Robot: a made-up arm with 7 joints. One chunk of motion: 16 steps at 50 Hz.
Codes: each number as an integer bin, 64 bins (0 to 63) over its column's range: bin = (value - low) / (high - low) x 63, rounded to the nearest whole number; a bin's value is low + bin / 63 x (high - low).
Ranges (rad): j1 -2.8..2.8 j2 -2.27..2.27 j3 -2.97..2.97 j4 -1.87..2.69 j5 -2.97..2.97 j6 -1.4..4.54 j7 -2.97..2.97
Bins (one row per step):
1: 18 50 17 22 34 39 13
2: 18 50 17 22 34 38 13
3: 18 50 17 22 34 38 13
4: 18 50 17 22 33 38 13
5: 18 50 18 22 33 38 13
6: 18 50 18 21 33 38 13
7: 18 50 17 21 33 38 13
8: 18 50 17 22 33 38 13
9: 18 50 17 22 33 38 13
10: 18 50 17 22 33 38 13
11: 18 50 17 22 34 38 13
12: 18 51 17 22 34 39 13
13: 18 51 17 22 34 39 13
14: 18 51 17 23 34 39 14
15: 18 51 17 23 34 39 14
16: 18 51 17 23 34 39 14
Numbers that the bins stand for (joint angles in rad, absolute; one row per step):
1: -1.2000 1.3332 -1.3671 -0.2776 0.2357 2.2771 -1.7443
2: -1.2000 1.3332 -1.3671 -0.2776 0.2357 2.1829 -1.7443
3: -1.2000 1.3332 -1.3671 -0.2776 0.2357 2.1829 -1.7443
4: -1.2000 1.3332 -1.3671 -0.2776 0.1414 2.1829 -1.7443
5: -1.2000 1.3332 -1.2729 -0.2776 0.1414 2.1829 -1.7443
6: -1.2000 1.3332 -1.2729 -0.3500 0.1414 2.1829 -1.7443
7: -1.2000 1.3332 -1.3671 -0.3500 0.1414 2.1829 -1.7443
8: -1.2000 1.3332 -1.3671 -0.2776 0.1414 2.1829 -1.7443
9: -1.2000 1.3332 -1.3671 -0.2776 0.1414 2.1829 -1.7443
10: -1.2000 1.3332 -1.3671 -0.2776 0.1414 2.1829 -1.7443
11: -1.2000 1.3332 -1.3671 -0.2776 0.2357 2.1829 -1.7443
12: -1.2000 1.4052 -1.3671 -0.2776 0.2357 2.2771 -1.7443
13: -1.2000 1.4052 -1.3671 -0.2776 0.2357 2.2771 -1.7443
14: -1.2000 1.4052 -1.3671 -0.2052 0.2357 2.2771 -1.6500
15: -1.2000 1.4052 -1.3671 -0.2052 0.2357 2.2771 -1.6500
16: -1.2000 1.4052 -1.3671 -0.2052 0.2357 2.2771 -1.6500

